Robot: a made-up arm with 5 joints.
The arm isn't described. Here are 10 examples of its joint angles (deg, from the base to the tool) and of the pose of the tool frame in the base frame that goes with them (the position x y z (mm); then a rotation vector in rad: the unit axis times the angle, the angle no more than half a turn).
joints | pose
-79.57 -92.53 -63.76 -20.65 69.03 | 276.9 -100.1 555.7 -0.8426 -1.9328 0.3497
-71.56 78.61 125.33 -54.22 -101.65 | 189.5 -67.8 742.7 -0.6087 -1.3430 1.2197
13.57 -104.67 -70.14 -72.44 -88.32 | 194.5 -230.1 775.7 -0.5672 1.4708 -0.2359
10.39 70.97 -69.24 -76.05 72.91 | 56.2 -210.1 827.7 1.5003 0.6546 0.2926
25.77 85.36 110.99 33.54 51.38 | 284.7 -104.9 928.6 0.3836 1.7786 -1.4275
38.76 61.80 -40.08 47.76 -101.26 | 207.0 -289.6 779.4 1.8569 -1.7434 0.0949
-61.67 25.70 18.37 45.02 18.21 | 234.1 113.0 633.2 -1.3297 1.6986 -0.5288
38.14 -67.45 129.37 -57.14 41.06 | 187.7 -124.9 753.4 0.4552 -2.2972 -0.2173
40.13 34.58 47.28 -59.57 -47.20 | 95.5 -132.6 800.7 1.2329 -1.9161 -1.1776
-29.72 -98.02 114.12 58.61 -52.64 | 68.8 -114.1 547.4 0.4001 -2.3852 -0.2834
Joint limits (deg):
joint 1: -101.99..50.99
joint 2: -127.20..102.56
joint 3: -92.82..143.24
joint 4: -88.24..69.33
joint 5: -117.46..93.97
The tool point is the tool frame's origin. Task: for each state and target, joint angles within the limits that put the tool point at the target. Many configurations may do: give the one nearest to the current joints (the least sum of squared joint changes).
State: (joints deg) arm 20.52 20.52 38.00 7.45 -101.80
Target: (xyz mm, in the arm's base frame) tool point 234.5 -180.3 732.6
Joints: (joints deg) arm 34.37 42.63 56.45 16.49 -100.84
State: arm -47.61 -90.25 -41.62 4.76 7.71
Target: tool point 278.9 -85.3 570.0
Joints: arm -82.50 -103.24 -65.69 -15.10 11.15
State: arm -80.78 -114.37 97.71 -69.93 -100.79
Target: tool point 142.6 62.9 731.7
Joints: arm -97.30 -108.68 121.74 -50.08 -99.04
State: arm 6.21 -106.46 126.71 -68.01 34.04
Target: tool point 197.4 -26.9 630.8
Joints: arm -23.29 -82.78 143.24 -35.38 34.15
